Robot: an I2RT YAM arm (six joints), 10 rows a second.
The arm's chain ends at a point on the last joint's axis. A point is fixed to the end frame.
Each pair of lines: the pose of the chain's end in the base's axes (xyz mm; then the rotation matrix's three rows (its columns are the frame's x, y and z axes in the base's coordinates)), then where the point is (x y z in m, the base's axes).
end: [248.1 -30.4 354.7], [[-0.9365 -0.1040 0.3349], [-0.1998 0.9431 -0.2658], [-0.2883 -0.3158 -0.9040]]
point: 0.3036 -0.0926 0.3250
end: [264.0 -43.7 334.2], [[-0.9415 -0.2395 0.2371], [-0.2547 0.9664 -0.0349], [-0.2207 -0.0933 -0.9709]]
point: 0.3211 -0.0911 0.2860
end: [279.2 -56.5 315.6], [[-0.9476 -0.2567 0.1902], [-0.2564 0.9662 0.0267], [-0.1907 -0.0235 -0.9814]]
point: 0.3345 -0.1000 0.2620
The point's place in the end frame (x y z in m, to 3 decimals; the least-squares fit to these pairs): -0.031 -0.055 0.062
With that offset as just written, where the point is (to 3 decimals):
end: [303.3 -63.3 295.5], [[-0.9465 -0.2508 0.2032], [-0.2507 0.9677 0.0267], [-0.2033 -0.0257 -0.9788]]
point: 0.359 -0.107 0.243
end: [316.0 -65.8 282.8], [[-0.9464 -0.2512 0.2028], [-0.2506 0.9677 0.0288], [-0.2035 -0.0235 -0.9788]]
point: 0.372 -0.109 0.230
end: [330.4 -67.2 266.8], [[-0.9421 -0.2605 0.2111], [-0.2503 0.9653 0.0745], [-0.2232 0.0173 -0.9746]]
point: 0.387 -0.108 0.212
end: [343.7 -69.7 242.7], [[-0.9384 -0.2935 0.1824], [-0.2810 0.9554 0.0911], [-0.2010 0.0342 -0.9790]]
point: 0.400 -0.108 0.186
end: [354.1 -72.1 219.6], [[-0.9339 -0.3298 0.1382], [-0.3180 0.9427 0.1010], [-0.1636 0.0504 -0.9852]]
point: 0.410 -0.108 0.161
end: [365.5 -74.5 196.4], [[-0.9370 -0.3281 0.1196], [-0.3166 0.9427 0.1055], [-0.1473 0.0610 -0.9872]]
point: 0.420 -0.110 0.136
